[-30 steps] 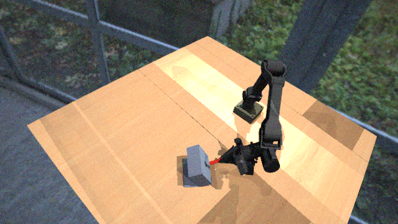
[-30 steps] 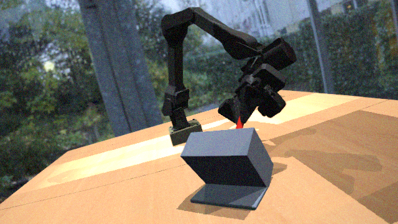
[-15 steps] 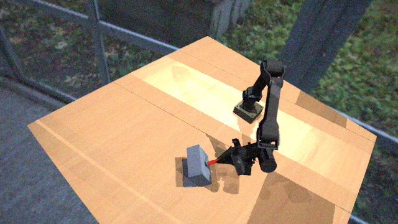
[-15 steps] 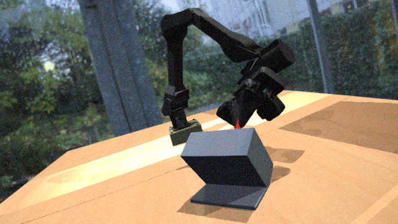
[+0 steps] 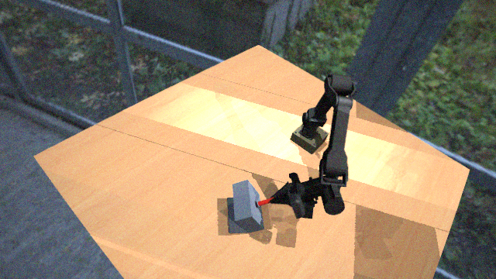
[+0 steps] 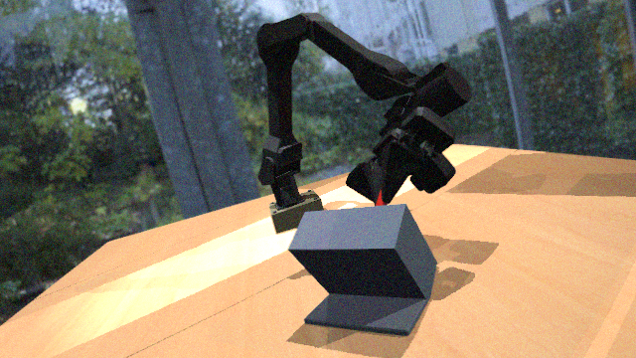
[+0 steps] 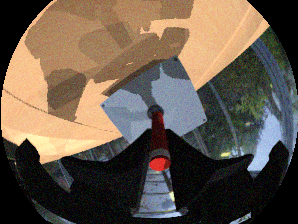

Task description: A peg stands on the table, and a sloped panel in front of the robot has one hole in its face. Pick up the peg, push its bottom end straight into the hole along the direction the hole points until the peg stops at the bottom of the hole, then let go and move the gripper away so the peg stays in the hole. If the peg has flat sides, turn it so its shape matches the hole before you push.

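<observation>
Right now my gripper tip is 50 mm short of the grey sloped panel block, 50 mm to the left of it and 40 mm above it. From my gripper tip the other things lie so: red peg 10 mm behind, 10 mm to the left, 10 mm above.
</observation>
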